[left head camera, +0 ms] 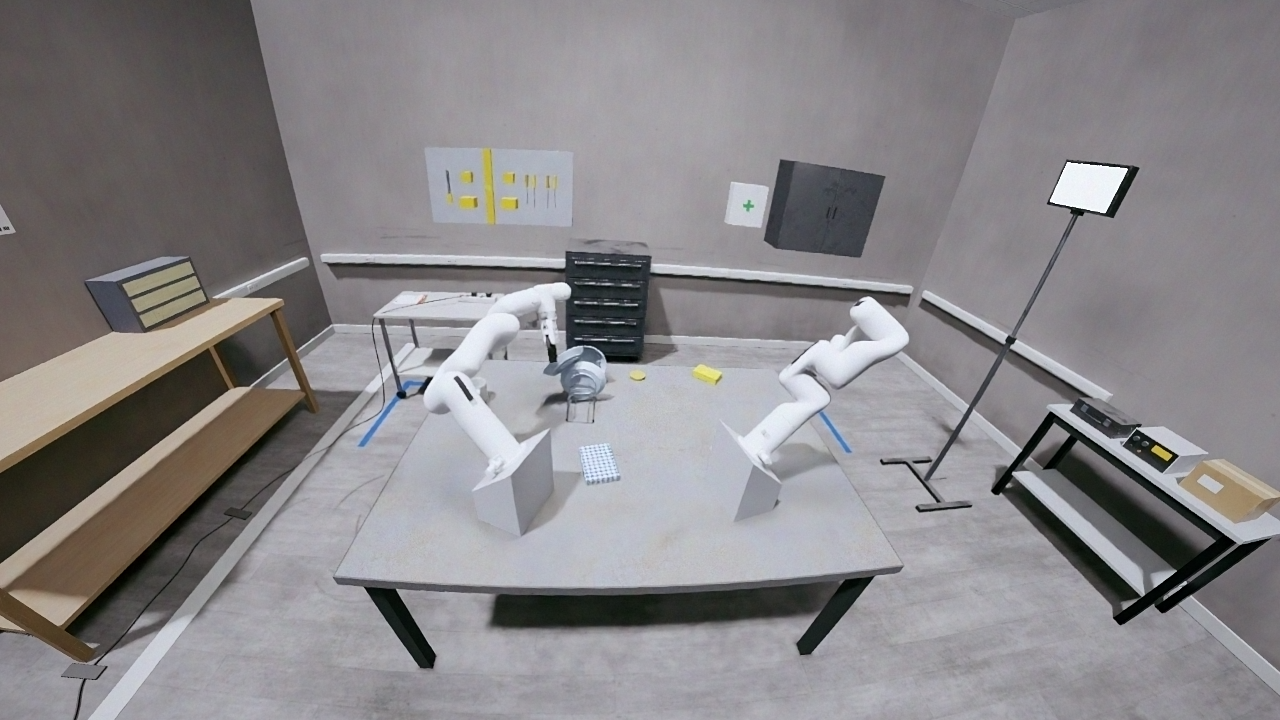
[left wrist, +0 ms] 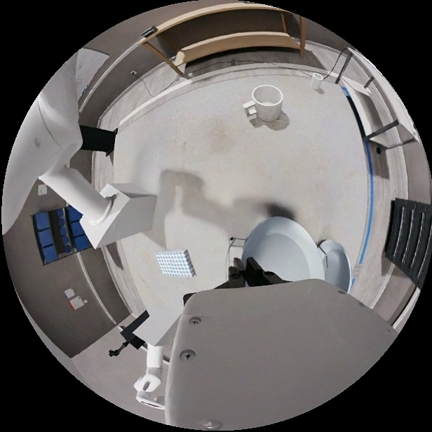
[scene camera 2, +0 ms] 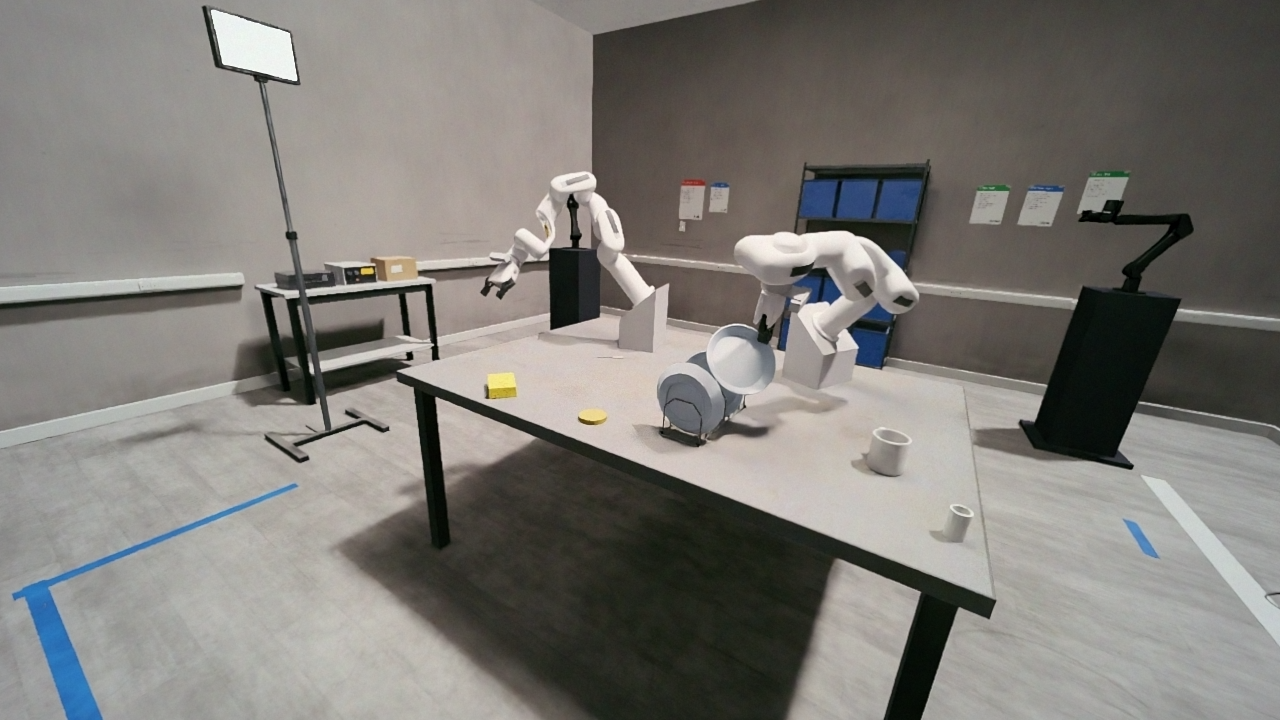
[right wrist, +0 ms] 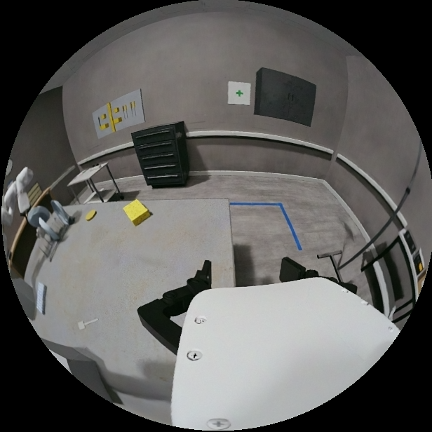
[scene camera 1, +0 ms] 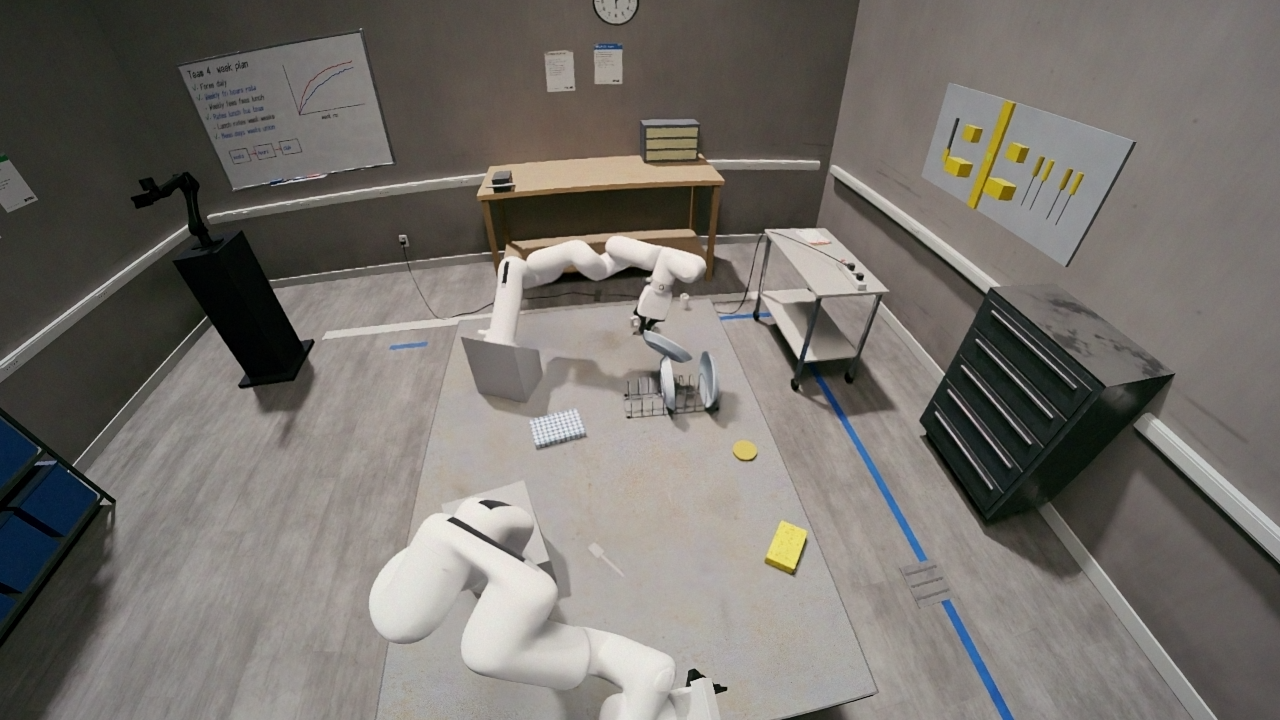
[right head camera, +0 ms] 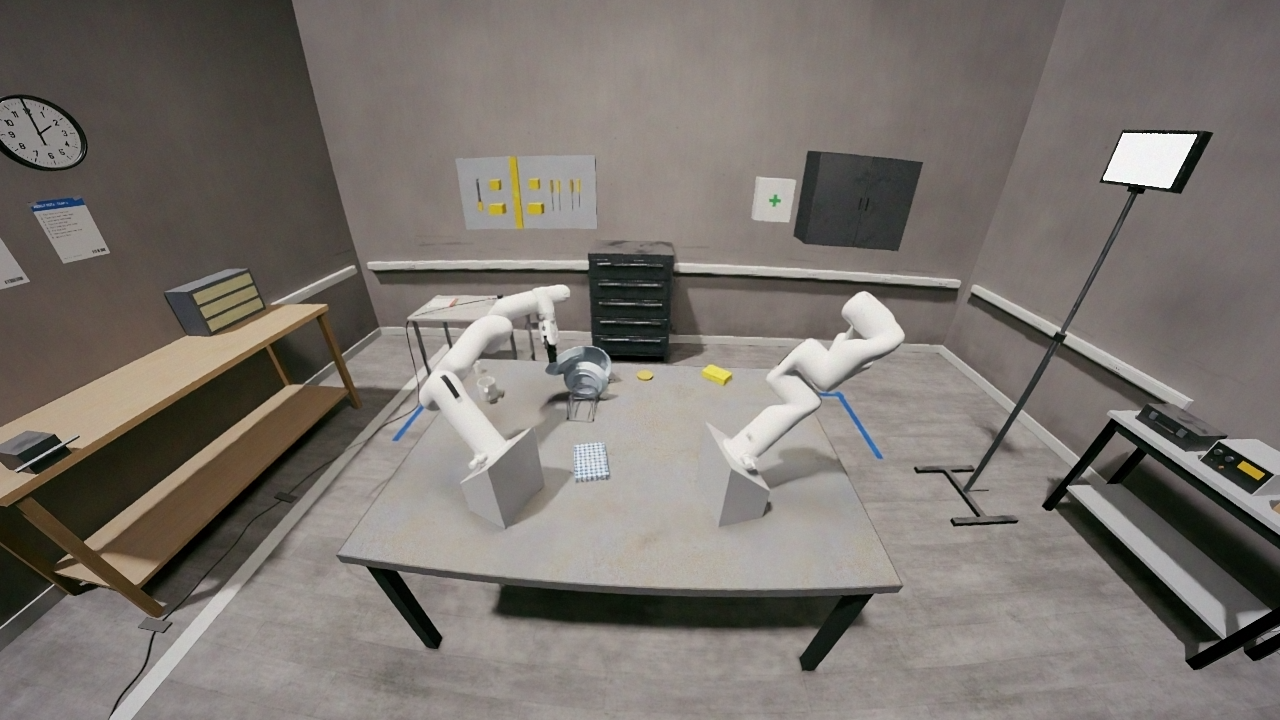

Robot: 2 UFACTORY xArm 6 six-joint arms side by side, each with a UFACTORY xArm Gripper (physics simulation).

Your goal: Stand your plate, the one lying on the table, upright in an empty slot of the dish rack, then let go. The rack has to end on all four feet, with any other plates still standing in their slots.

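Places are measured from the left arm's base along level axes (x left, y ahead, z down), in metres.
Pixels of known places: left gripper, between the fingertips: (left head camera: 553,361) (scene camera 2: 764,340) (scene camera 1: 643,333) (right head camera: 553,361); right gripper, between the fingertips: (left head camera: 817,376) (scene camera 2: 490,296) (scene camera 1: 727,714); left arm's base, origin of its link: (left head camera: 511,459) (scene camera 2: 825,327) (scene camera 1: 500,343) (right head camera: 496,454); right arm's base, origin of its link: (left head camera: 750,452) (right head camera: 737,455).
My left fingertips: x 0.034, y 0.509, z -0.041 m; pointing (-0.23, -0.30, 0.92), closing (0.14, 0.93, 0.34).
Ahead of a thing's pixels: the offset from my left fingertips to its top centre. "spot": to the spot under its first point.
My left gripper (left head camera: 551,351) (right head camera: 551,354) (scene camera 1: 643,324) (scene camera 2: 765,331) (left wrist: 241,268) is shut on the rim of a pale blue plate (scene camera 1: 666,346) (scene camera 2: 741,359) (left wrist: 280,247). This plate is tilted and hangs beside and above the dish rack {spot: dx -0.053, dy +0.273, dz +0.236 m} (scene camera 2: 682,438). Two other pale blue plates stand upright in the rack, one {dx -0.097, dy +0.087, dz +0.037 m} (scene camera 1: 666,385) near its middle and one {dx -0.069, dy +0.240, dz +0.036 m} (scene camera 1: 708,380) (scene camera 2: 689,398) at its end. Wire slots to the left of them show bare in scene camera 1. The held plate's edge is close to the middle plate; I cannot tell whether they touch. My right gripper (scene camera 2: 498,288) (right wrist: 247,270) is open, far from the rack.
A checkered cloth {dx -0.252, dy -0.280, dz +0.217 m} (left head camera: 599,463) (scene camera 1: 557,428) lies near the rack. A yellow disc {dx -0.309, dy +0.356, dz +0.228 m} (scene camera 1: 744,450) (scene camera 2: 592,417) and a yellow sponge {dx -0.660, dy +0.444, dz +0.206 m} (scene camera 1: 785,547) (scene camera 2: 501,385) lie beyond it. A white mug {dx +0.348, dy -0.023, dz +0.155 m} (scene camera 2: 888,451) (left wrist: 267,103) and a small white cup {dx +0.531, dy +0.160, dz +0.182 m} (scene camera 2: 956,522) stand on the table. A white utensil {dx -0.713, dy -0.057, dz +0.240 m} (scene camera 1: 606,558) lies near the right arm's base.
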